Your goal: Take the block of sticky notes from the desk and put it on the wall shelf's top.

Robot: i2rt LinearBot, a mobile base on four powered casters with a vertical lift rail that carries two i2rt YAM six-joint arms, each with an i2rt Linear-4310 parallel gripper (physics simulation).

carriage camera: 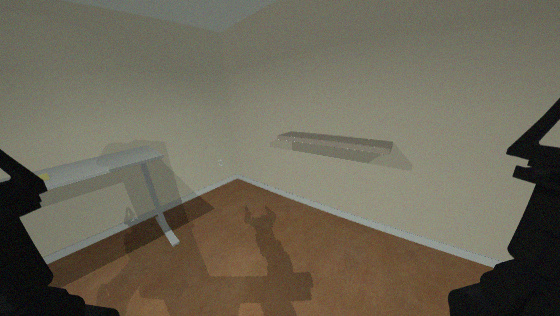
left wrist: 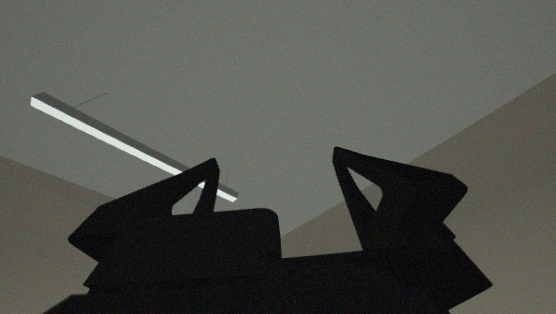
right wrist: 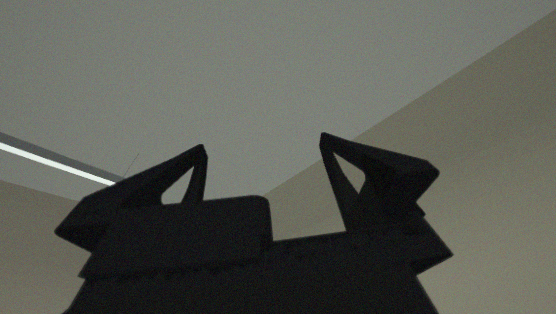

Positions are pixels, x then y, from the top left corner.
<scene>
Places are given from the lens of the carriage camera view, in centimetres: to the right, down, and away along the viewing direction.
grey wall shelf [carriage camera: 360, 144]: 66, -11, 132
</scene>
